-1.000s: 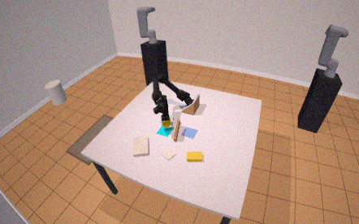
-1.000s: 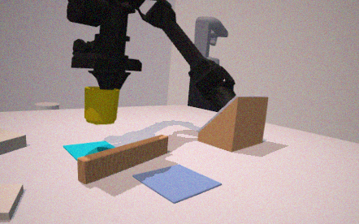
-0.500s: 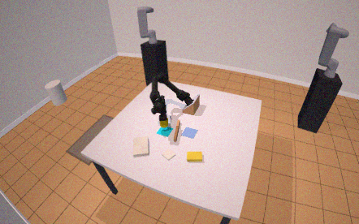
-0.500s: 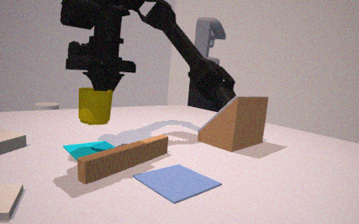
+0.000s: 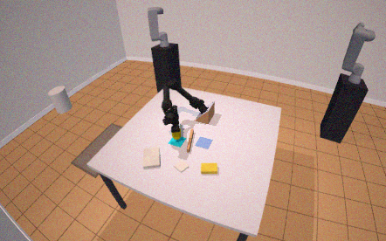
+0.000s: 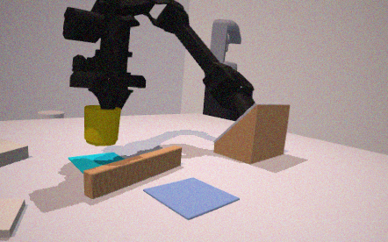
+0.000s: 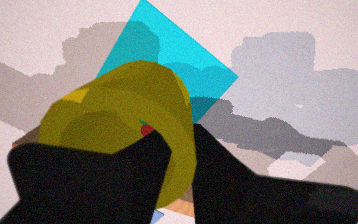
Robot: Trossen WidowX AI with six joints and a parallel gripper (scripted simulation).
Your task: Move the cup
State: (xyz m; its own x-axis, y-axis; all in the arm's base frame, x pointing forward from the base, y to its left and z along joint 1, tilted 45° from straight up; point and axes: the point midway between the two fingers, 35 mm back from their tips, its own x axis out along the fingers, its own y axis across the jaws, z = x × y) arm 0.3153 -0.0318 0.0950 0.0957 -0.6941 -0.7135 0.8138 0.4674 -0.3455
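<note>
Right now the cyan pad is 20 mm ahead of my gripper tip, 20 mm to the left of it and 90 mm below it. The rest, counted from my gripper tip: yellow cup (20 mm ahead, 20 mm to the left); beige slab (270 mm ahead, 50 mm to the right, 60 mm below); wooden bar (20 mm behind, 110 mm to the left, 70 mm below).
</note>
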